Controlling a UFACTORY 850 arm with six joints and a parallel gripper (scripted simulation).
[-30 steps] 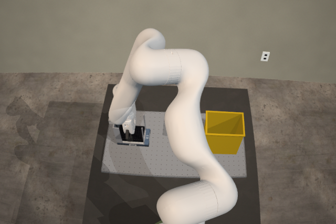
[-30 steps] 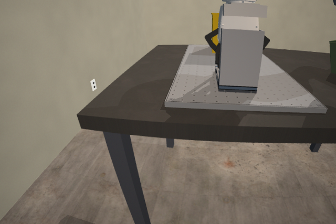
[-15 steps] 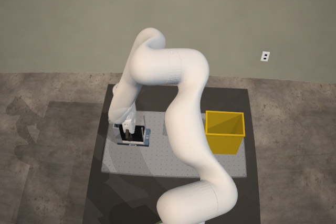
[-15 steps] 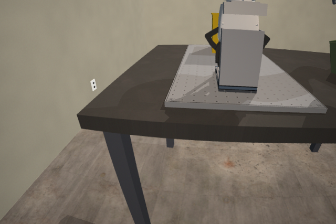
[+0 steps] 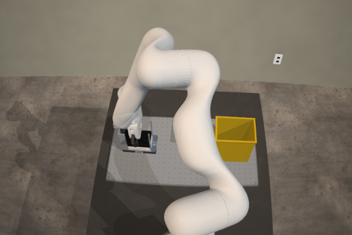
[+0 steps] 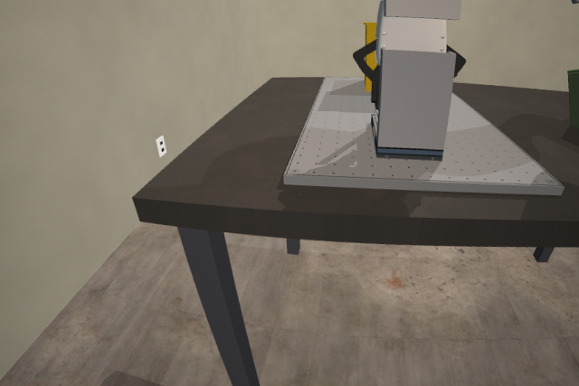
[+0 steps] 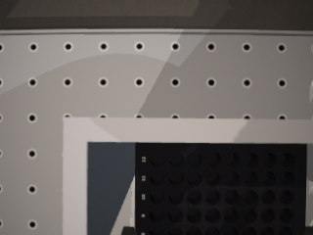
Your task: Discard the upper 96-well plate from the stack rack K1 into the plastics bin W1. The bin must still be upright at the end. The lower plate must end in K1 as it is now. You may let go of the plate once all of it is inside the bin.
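My hand is 40 mm above the white 96-well plate. The rest, counted from my hand: grey rack wall (70 mm to the left, 20 mm above); yellow plastics bin W1 (10 mm ahead, 440 mm to the right, 20 mm above); black 96-well plate (10 mm below).
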